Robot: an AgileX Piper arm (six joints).
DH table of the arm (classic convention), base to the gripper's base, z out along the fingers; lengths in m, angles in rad. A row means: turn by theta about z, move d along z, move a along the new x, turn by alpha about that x. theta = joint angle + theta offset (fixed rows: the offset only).
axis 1: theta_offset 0, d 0.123, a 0, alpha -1.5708
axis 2: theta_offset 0.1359, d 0, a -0.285, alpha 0
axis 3: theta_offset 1.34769, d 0, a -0.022, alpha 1.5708
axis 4: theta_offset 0, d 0.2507, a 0, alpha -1.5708
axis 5: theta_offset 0, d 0, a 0, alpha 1.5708
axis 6: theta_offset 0, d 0.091, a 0, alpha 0
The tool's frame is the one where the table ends.
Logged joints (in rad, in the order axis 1, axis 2, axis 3, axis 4, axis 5, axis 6), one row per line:
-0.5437, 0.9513, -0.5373, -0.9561, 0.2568, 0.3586
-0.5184, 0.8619, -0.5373, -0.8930, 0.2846, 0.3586
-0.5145, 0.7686, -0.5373, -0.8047, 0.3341, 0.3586
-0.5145, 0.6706, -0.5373, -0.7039, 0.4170, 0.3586
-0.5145, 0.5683, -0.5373, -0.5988, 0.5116, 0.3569
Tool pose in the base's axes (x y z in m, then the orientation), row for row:
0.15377, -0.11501, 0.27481, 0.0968, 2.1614, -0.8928
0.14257, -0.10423, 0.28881, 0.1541, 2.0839, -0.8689
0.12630, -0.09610, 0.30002, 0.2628, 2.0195, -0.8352
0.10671, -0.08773, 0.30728, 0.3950, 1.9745, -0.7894
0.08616, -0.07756, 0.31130, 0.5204, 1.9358, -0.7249
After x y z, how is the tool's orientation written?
As a rotation vector, in radians.
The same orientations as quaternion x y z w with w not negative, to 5 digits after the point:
0.03808, 0.85038, -0.35126, 0.38990
0.06163, 0.83342, -0.34750, 0.42528
0.10643, 0.81790, -0.33826, 0.45309
0.16119, 0.80577, -0.32214, 0.47008
0.21366, 0.79479, -0.29763, 0.48381

